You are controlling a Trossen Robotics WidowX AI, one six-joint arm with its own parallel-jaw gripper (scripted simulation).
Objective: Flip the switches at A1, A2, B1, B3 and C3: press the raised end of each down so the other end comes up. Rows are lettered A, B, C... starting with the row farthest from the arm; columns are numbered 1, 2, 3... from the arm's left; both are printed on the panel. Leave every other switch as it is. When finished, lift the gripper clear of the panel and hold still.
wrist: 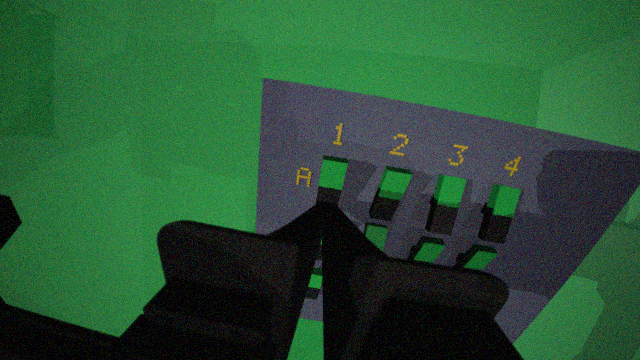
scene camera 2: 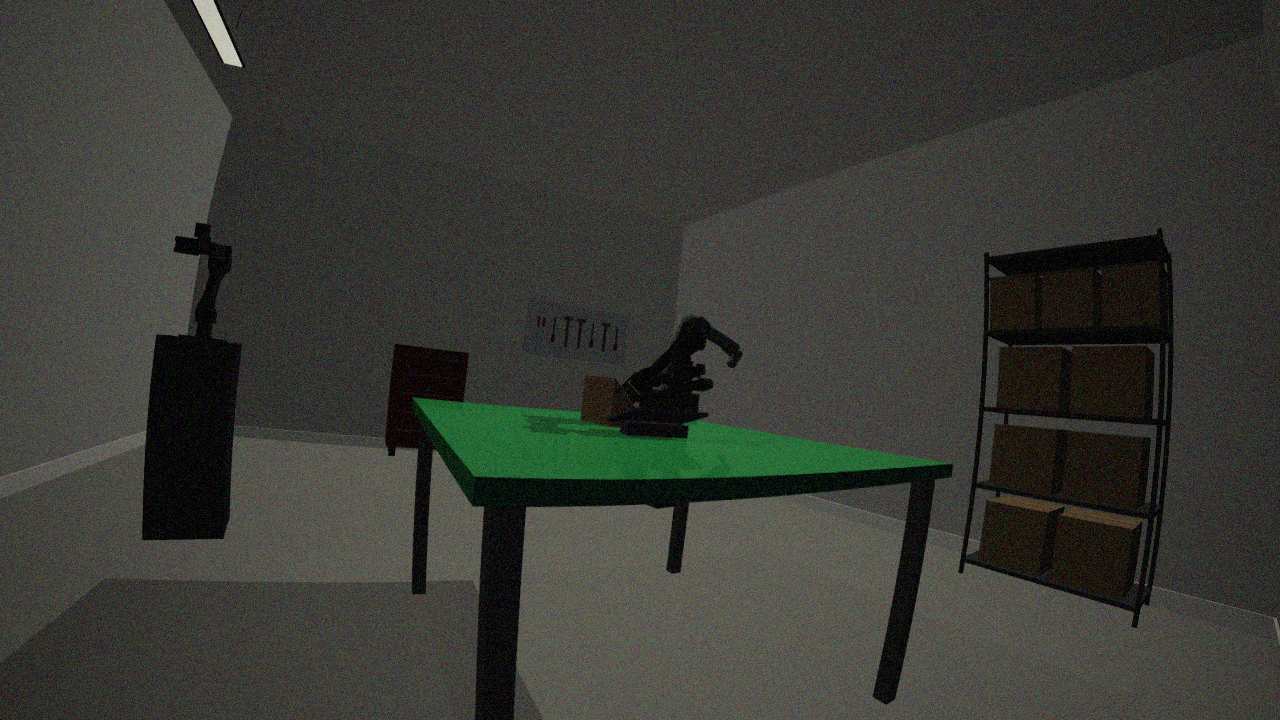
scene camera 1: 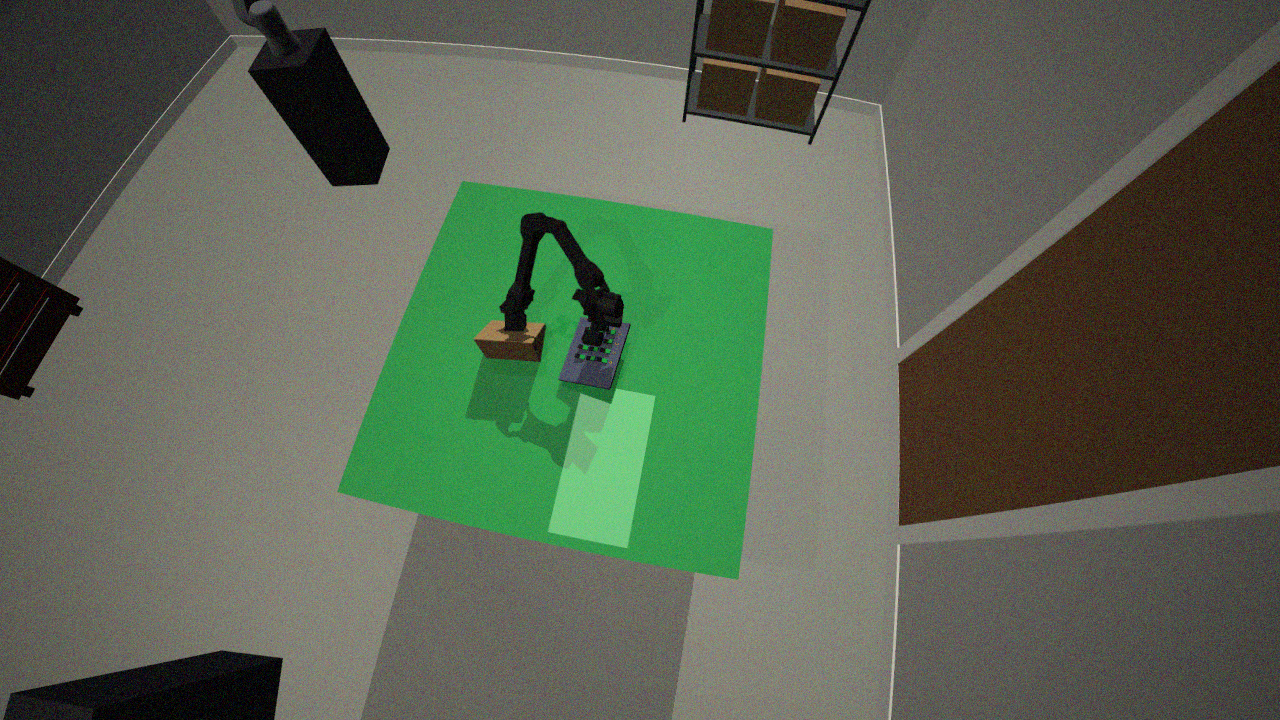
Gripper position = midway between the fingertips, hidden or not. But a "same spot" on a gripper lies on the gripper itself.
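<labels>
Scene camera 1 and scene camera 2 show my gripper, and so does the wrist view (326,209). There is a spot on my gripper that I can find from both of the scene cameras: (scene camera 1: 599,322) and (scene camera 2: 676,377) are the same spot on it.
</labels>
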